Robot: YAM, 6 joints.
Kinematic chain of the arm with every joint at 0, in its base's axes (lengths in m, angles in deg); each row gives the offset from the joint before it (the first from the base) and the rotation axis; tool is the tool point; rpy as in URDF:
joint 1: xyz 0 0 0.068 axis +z
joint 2: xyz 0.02 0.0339 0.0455 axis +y
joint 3: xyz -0.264 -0.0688 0 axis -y
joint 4: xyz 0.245 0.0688 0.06 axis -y
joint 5: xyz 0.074 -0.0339 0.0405 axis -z
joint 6: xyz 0.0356 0 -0.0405 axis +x
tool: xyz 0 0 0 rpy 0 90 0
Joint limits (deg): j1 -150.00..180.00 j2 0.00..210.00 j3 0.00..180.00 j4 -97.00..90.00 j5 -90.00..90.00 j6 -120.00..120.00
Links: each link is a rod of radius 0.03 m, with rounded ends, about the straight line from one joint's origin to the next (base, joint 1, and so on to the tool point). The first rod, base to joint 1, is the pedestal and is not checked.
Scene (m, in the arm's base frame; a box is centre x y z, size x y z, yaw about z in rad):
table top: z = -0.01
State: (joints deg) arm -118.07 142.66 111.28 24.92 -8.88 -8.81
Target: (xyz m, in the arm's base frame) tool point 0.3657 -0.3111 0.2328
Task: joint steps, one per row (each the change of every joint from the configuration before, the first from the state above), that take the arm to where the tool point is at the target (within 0.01 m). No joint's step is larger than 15 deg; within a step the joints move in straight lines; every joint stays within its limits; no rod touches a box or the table.
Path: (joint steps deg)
1: 12.75 -4.31 -4.70 -1.23 -1.25 0.00
2: 12.74 -4.31 -4.70 -1.23 -1.25 0.00
3: 12.75 -4.30 -4.70 -1.22 -1.25 0.00
4: 12.75 -4.31 -4.70 -1.23 -1.25 0.00
5: 12.75 -4.31 -4.70 -1.23 -1.25 0.00
6: 12.74 -4.31 -4.70 -1.23 -1.25 0.00

